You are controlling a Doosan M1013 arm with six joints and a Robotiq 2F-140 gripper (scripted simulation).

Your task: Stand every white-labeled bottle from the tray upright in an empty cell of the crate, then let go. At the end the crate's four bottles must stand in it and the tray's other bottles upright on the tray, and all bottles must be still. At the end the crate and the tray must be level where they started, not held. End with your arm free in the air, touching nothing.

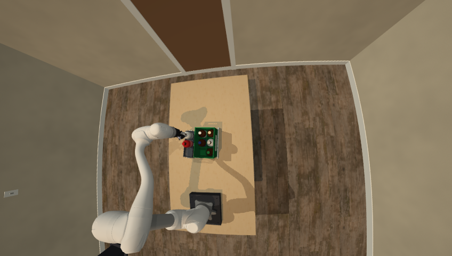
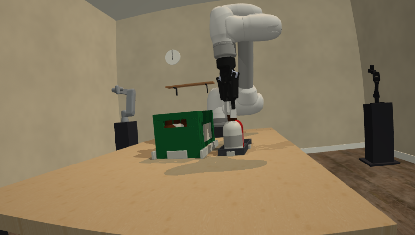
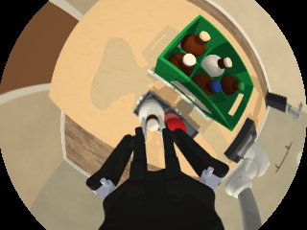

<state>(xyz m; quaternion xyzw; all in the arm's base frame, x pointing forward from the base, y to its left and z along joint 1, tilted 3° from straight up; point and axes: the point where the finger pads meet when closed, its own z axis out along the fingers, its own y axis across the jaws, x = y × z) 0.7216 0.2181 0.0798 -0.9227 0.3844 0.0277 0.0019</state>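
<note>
The white-labeled bottle is 9 cm below my hand. Also, from my hand: dark tray (16 cm below, 9 cm behind); then green crate (21 cm to the right, 9 cm below, 6 cm behind); then red-labeled bottle (9 cm below, 9 cm behind).
</note>
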